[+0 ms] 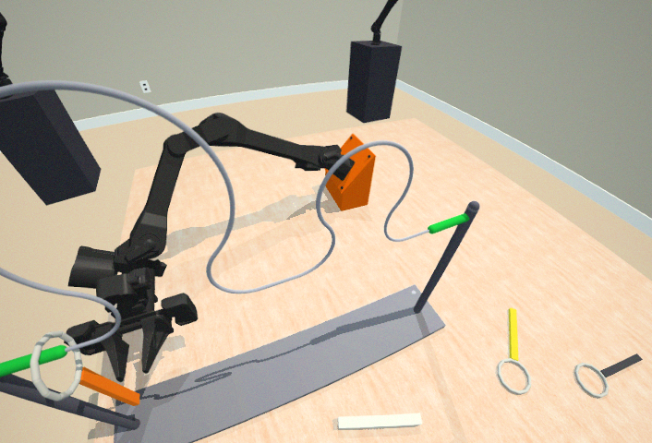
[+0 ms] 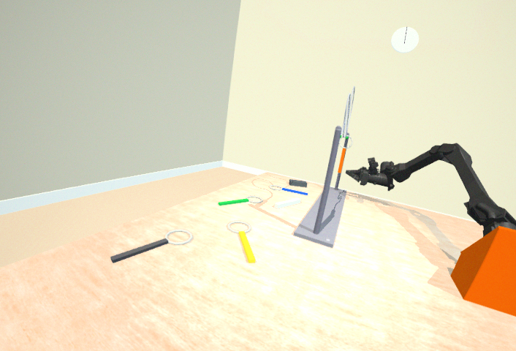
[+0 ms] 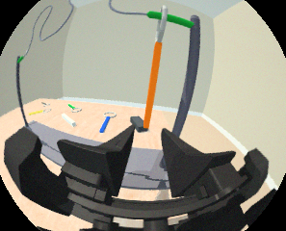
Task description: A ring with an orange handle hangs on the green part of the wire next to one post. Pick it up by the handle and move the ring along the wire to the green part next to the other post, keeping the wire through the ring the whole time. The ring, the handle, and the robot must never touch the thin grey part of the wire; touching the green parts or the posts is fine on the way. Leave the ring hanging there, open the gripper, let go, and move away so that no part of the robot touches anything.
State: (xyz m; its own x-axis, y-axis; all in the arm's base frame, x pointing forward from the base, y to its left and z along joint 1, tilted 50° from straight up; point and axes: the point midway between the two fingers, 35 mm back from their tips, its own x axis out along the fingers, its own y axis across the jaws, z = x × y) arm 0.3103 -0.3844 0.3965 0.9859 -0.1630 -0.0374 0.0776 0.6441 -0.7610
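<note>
Now: gripper tip 90 mm below the orange-handled ring and 30 mm short of it. The rest, counted from my gripper tip: yellow-handled ring (610 mm to the left, 240 mm ahead, 120 mm below); white bar (310 mm to the left, 200 mm ahead, 120 mm below); dark-handled ring (750 mm to the left, 380 mm ahead, 120 mm below).
</note>
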